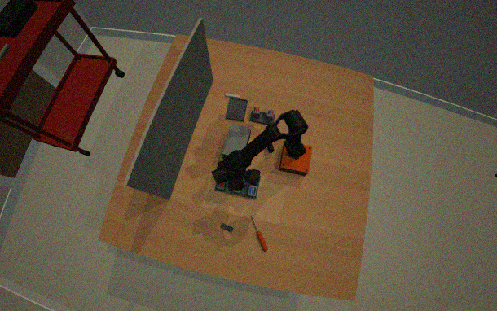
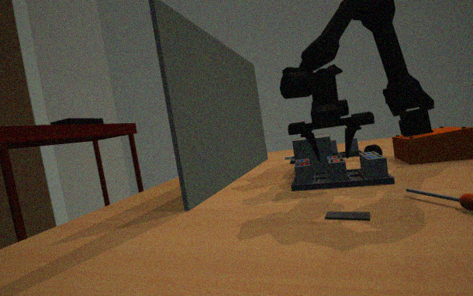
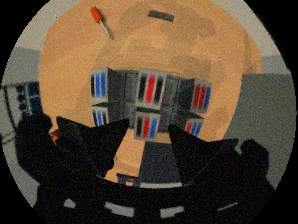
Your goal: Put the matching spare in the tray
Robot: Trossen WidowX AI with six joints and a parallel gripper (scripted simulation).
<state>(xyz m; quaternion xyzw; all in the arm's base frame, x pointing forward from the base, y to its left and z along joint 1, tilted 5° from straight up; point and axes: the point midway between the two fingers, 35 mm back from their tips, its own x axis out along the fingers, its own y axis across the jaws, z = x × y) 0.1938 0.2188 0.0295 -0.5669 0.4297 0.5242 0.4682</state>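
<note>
Now: gripper tip 1 cm to the left of the spare part and 1 cm above it. Round my gripper tip: flat grey tray (17 cm ahead, 34 cm to the right, 4 cm below); grey box-shaped mounted unit (7 cm ahead, 13 cm to the right); tall grey panel (32 cm ahead, 10 cm to the right, 18 cm above).
</note>
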